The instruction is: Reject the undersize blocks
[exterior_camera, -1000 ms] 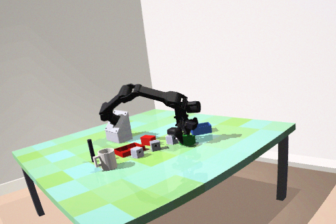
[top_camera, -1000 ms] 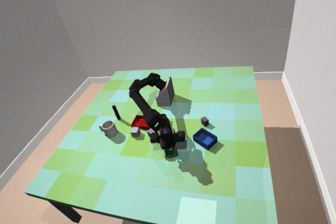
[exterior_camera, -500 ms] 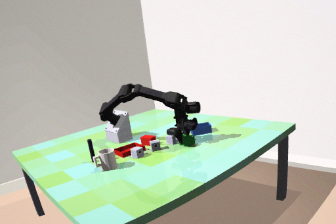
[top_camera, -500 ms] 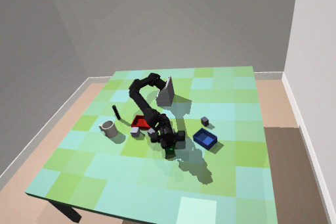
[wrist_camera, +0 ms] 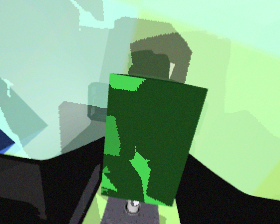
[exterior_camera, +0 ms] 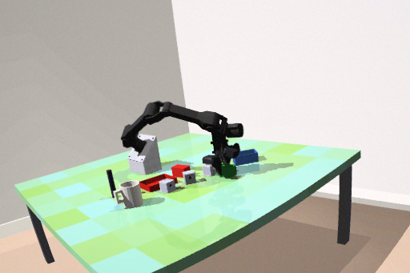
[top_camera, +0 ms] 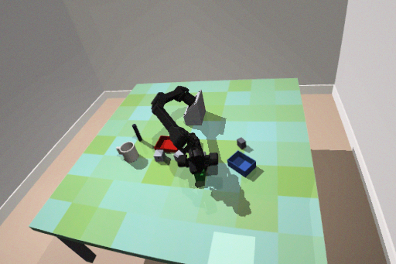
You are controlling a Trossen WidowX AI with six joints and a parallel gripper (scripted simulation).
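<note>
The steel block is 7 cm behind my gripper tip, 1 cm to the right of it and 1 cm above it. Round my gripper tip: green GO gauge: 1 cm behind, 2 cm above; blue tray: 6 cm behind, 19 cm to the left; darker grey block: 20 cm behind, 17 cm to the left, 1 cm above.
</note>
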